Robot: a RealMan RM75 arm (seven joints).
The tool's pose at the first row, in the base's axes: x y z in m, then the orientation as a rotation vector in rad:
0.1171 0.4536 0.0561 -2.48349 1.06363 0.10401
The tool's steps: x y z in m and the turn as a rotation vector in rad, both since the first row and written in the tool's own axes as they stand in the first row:
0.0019 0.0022 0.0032 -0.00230 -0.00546 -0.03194
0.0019 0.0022 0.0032 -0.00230 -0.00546 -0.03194
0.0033 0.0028 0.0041 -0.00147 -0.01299 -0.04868
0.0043 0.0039 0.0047 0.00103 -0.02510 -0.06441
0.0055 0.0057 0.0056 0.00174 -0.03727 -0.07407
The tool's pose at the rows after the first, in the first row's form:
0.1172 0.4523 0.0520 -2.49978 1.02175 0.10236
0.1172 0.4523 0.0520 -2.49978 1.02175 0.10236
0.1179 0.4514 0.0506 -2.50480 0.99745 0.10609
0.1178 0.4503 0.0494 -2.50620 0.97226 0.11480
0.1175 0.4488 0.0477 -2.50615 0.95503 0.12638

